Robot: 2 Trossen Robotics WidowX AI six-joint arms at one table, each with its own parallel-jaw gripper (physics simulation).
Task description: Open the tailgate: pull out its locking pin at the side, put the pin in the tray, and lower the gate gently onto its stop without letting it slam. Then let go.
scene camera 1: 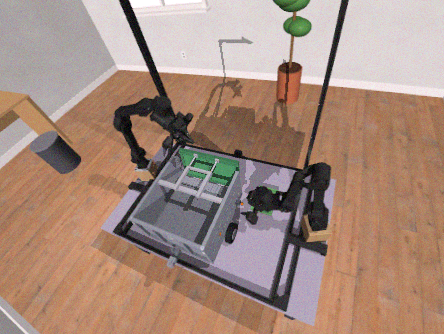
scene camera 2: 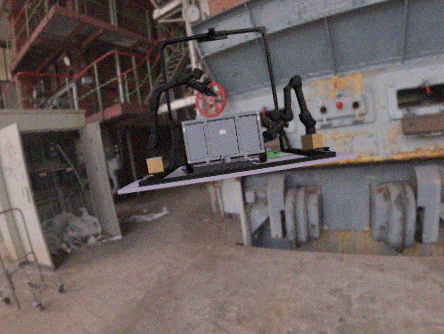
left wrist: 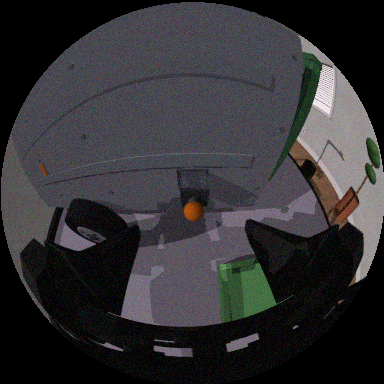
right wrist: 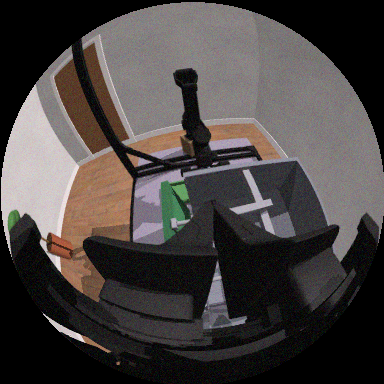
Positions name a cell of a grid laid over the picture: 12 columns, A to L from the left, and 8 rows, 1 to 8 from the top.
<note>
My left gripper (left wrist: G5) is open, with nothing in its grasp. My right gripper (scene camera 1: F4) is shut, with nothing in its grasp. Also in view: a green tailgate (left wrist: J2).
My right gripper shows as well in the right wrist view (right wrist: G5). The green tailgate is seen too in the right wrist view (right wrist: F5).
</note>
